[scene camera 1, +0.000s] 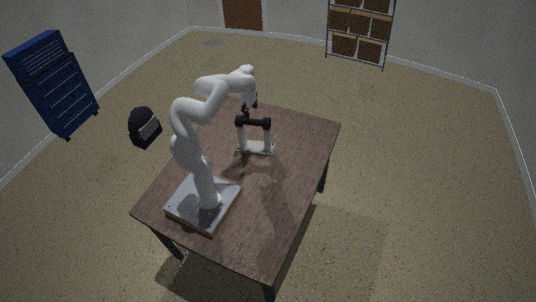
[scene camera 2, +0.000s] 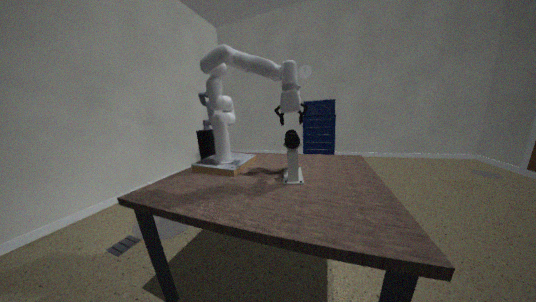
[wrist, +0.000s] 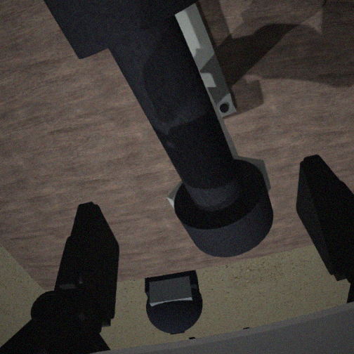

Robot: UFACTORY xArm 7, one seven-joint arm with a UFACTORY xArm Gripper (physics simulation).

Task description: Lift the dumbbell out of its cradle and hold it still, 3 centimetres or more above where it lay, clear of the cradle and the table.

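Frame: origin at the arm's base, x ahead, y left, z up, level; metres.
Seen in the pictures: gripper, fingertip midpoint: (scene camera 1: 250, 112) (scene camera 2: 291, 124); arm's base at its link origin: (scene camera 1: 209, 199) (scene camera 2: 224, 161).
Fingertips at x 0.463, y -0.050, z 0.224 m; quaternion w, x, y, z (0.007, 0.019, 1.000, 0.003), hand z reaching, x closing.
Note:
Offsets run from my fingertips to a thing's top centre. "pt": to the spot under its first point. Level surfaces: height alone.
The black dumbbell @(dx +0.000, dy -0.006, dz -0.032 m) (scene camera 1: 253, 121) (scene camera 2: 292, 139) (wrist: 189, 125) lies level across the two white posts of its cradle @(pt dx -0.009, dy -0.094, dz -0.174 m) (scene camera 1: 267, 140) (scene camera 2: 293, 167) (wrist: 197, 42), which stands on the table. Scene camera 2 sees the dumbbell end-on. My gripper (scene camera 1: 250, 107) (scene camera 2: 291, 123) (wrist: 202, 204) is open and empty, pointing down above the dumbbell, with a gap between fingertips and dumbbell in scene camera 2. In the wrist view the handle runs slantwise to the upper left, and one end weight shows between the two fingers. The other end weight is cut off by the top edge.
The arm's base plate (scene camera 1: 180, 200) (scene camera 2: 205, 166) stands on the wooden table @(dz -0.273 m) (scene camera 1: 250, 250) (scene camera 2: 320, 220). A black and grey object (scene camera 1: 143, 127) (wrist: 174, 305) is beyond the table edge. A blue cabinet (scene camera 1: 57, 82) (scene camera 2: 320, 127) stands farther off. A shelf rack (scene camera 1: 327, 30) stands by the wall.

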